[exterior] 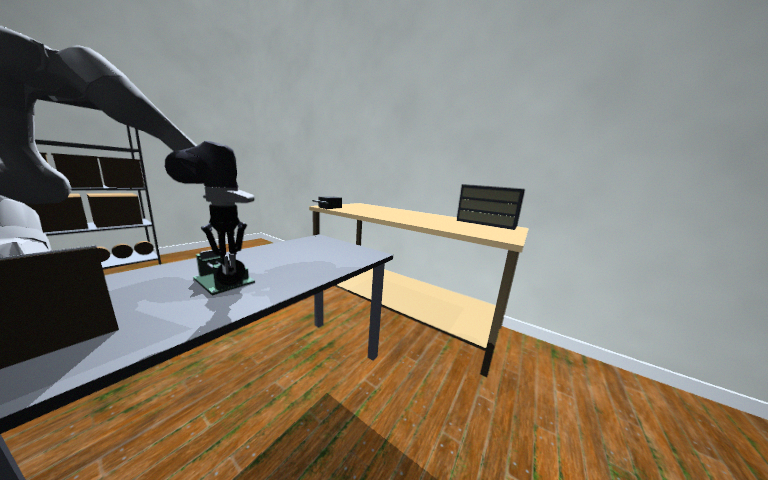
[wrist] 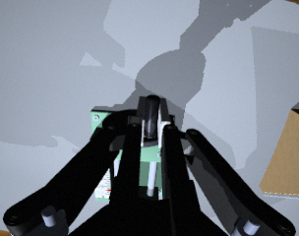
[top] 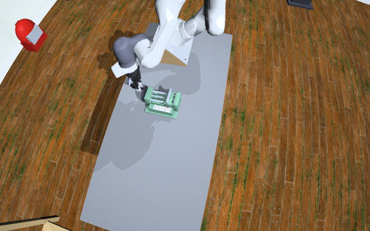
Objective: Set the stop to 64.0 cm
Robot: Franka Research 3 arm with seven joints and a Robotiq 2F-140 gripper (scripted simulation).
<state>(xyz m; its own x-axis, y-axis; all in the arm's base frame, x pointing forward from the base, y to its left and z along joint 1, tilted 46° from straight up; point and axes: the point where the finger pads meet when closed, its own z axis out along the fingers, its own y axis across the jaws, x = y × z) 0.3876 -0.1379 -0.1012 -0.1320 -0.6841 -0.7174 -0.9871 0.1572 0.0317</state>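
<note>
Now: the dark handwheel 2 cm to the left of my hand, 2 cm below it and 1 cm ahead of it. The rest, counted from my hand: stop carriage 18 cm to the left, 5 cm ahead, 3 cm below.
</note>
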